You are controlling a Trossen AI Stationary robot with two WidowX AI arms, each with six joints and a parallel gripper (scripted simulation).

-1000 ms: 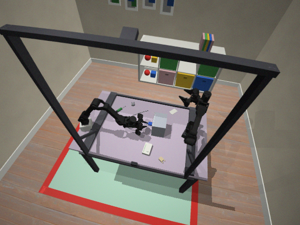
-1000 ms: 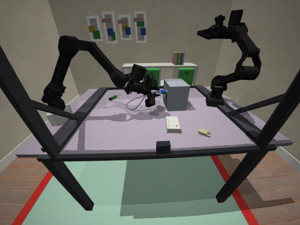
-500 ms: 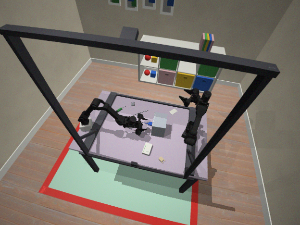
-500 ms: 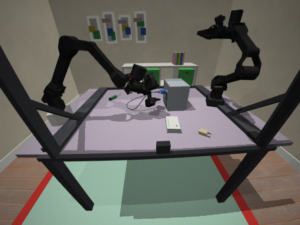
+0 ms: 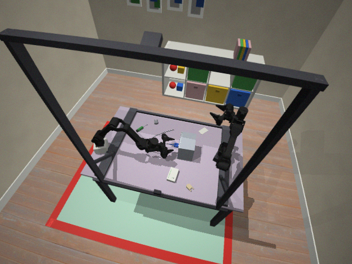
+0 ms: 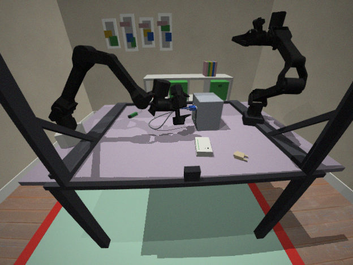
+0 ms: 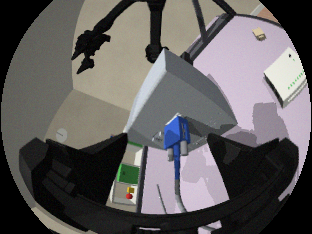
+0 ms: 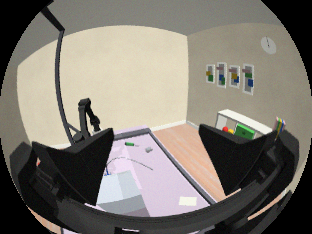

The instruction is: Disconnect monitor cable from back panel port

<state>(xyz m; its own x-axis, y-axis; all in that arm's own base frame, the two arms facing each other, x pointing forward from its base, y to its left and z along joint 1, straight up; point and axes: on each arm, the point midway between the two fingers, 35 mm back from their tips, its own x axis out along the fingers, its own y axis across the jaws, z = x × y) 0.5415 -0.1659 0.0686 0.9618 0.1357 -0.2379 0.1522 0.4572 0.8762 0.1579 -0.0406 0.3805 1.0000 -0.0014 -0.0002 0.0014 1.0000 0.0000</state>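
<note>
The blue plug is 2 cm ahead of my left hand, 4 cm to the right of it and 3 cm below it. Round my left hand: back panel 5 cm ahead, 7 cm to the right, 5 cm below; grey box 4 cm ahead, 13 cm to the right, 6 cm below; white device 18 cm behind, 4 cm to the right, 12 cm below.
</note>
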